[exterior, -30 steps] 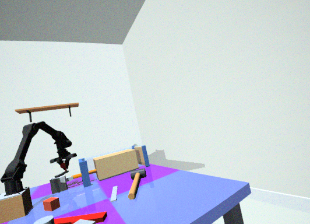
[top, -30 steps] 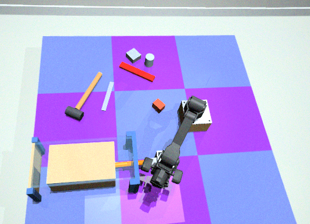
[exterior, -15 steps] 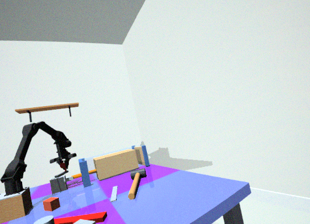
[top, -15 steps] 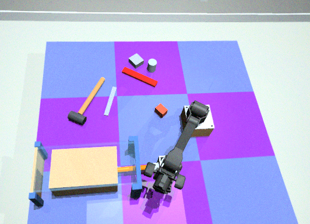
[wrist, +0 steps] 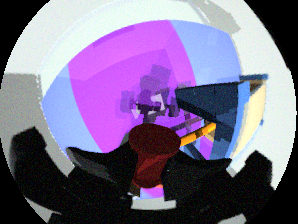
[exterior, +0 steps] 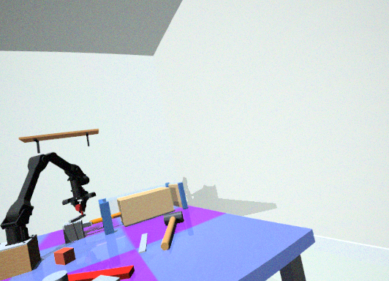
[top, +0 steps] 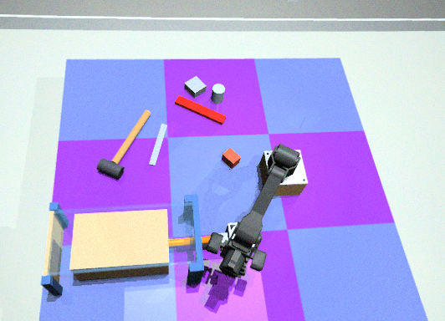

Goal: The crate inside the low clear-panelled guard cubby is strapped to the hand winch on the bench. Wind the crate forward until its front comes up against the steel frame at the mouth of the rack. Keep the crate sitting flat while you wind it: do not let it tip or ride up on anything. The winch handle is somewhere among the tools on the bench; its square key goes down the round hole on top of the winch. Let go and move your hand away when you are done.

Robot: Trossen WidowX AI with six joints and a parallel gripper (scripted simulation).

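Right now my gripper tip is 40 mm to the left of the winch handle, 10 mm past it and 10 mm above it. The rest, counted from my gripper tip: winch: 110 mm to the right, 80 mm below, 50 mm behind; then grey strip: 470 mm to the right, 330 mm ahead, 110 mm below; then red knob: 20 mm above.
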